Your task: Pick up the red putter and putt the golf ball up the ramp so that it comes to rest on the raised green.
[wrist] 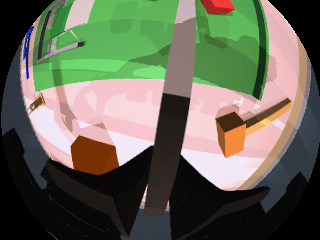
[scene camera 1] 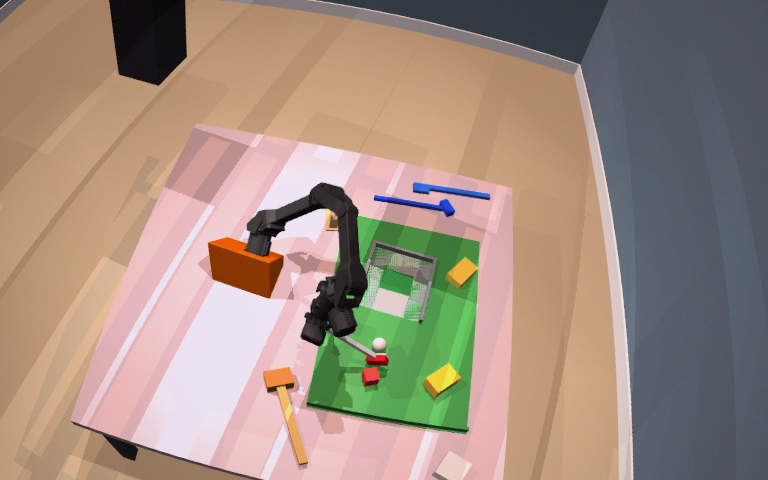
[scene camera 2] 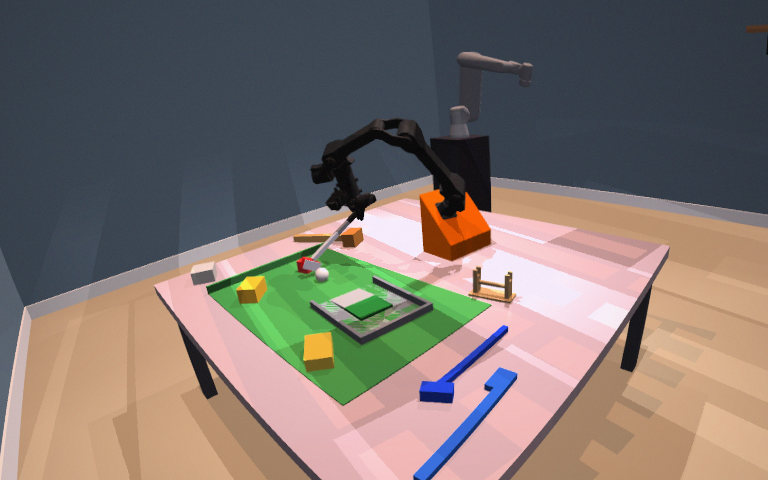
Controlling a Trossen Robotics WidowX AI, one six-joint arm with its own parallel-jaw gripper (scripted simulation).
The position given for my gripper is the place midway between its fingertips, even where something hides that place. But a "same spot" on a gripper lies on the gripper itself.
my gripper: wrist; scene camera 1 311, 324; scene camera 2
same spot on my gripper: (scene camera 2: 350, 204) = (wrist: 191, 215)
